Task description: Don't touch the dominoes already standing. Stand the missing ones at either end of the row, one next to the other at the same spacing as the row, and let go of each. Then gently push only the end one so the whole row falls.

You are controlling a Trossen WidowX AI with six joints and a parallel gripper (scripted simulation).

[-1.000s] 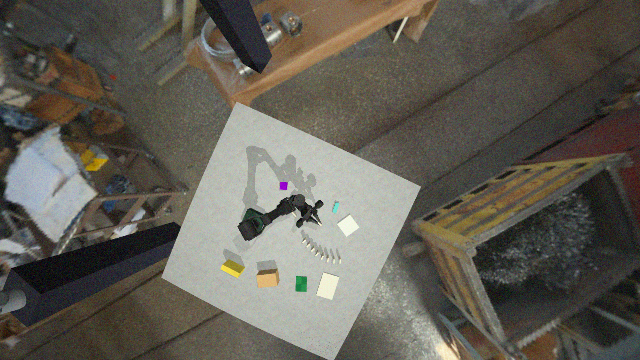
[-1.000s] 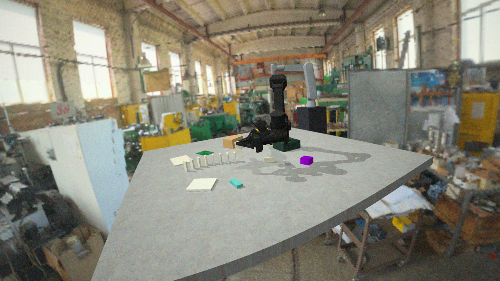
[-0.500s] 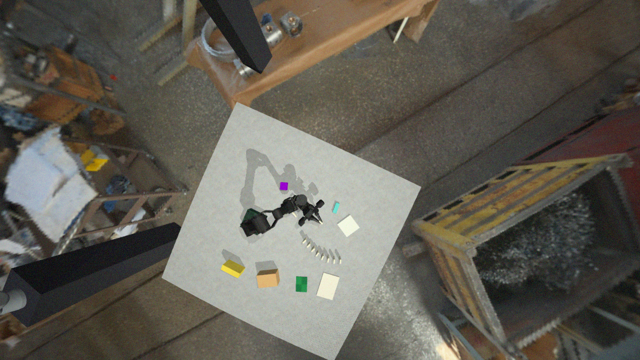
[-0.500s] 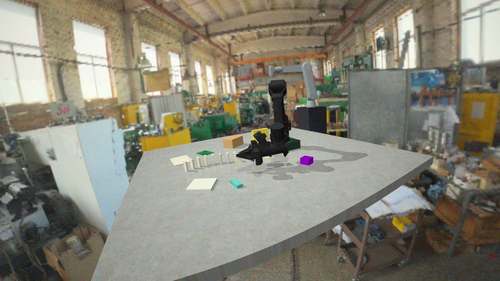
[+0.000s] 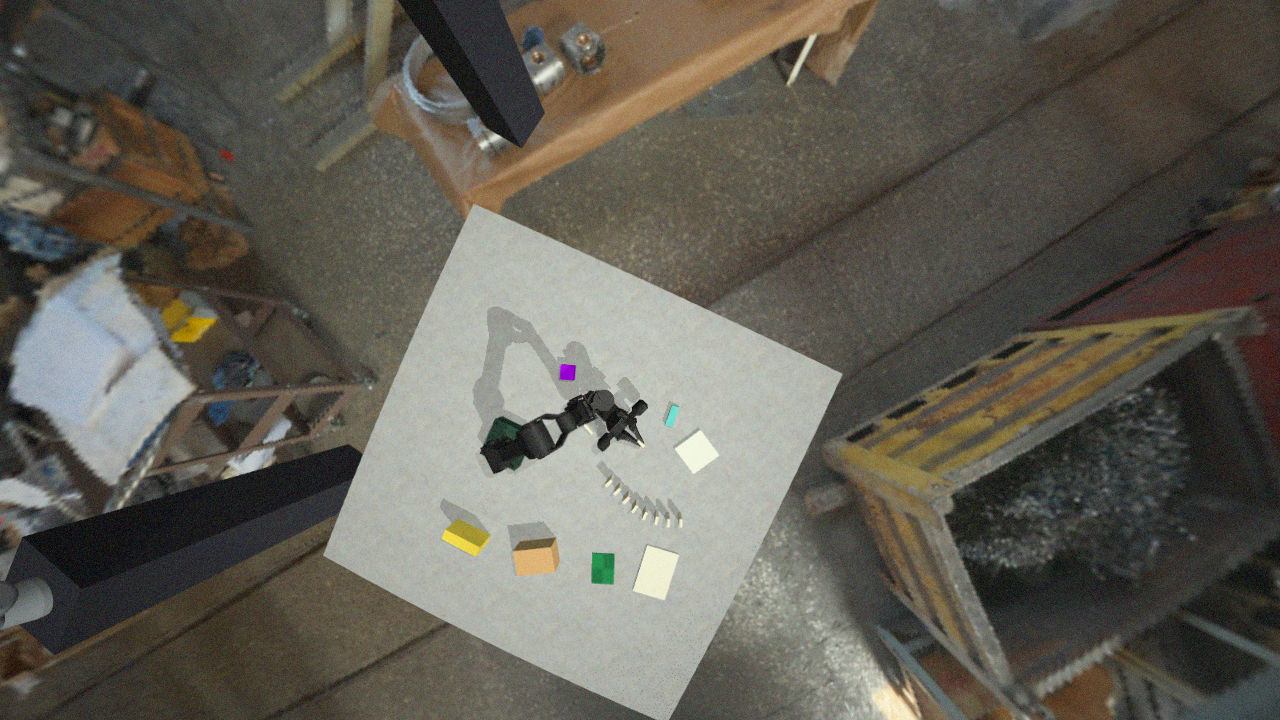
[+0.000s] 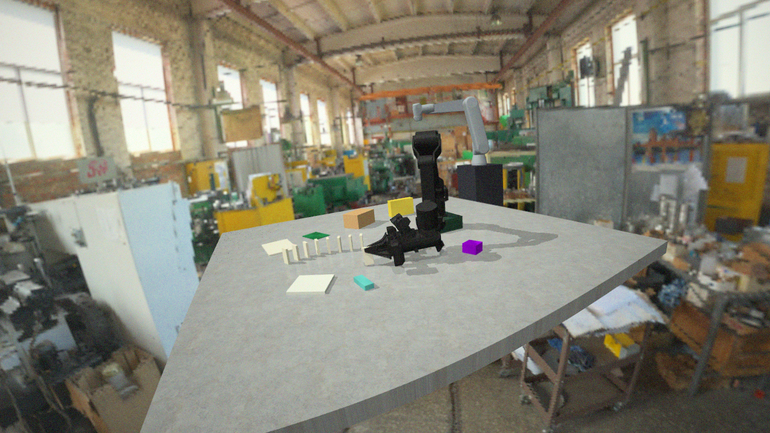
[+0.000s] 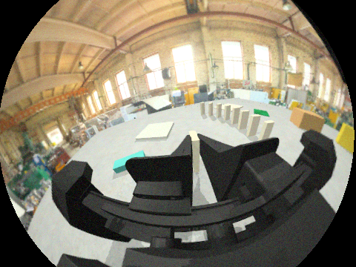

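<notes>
Right now the teal block is 4 cm ahead of my gripper tip, 12 cm to the left of it and 4 cm below it. The rest, counted from my gripper tip: white tile 16 cm ahead, 6 cm to the left, 5 cm below; grey cube 23 cm behind, 3 cm to the left, 4 cm below; purple cube 31 cm behind, 6 cm to the left, 3 cm below.
</notes>
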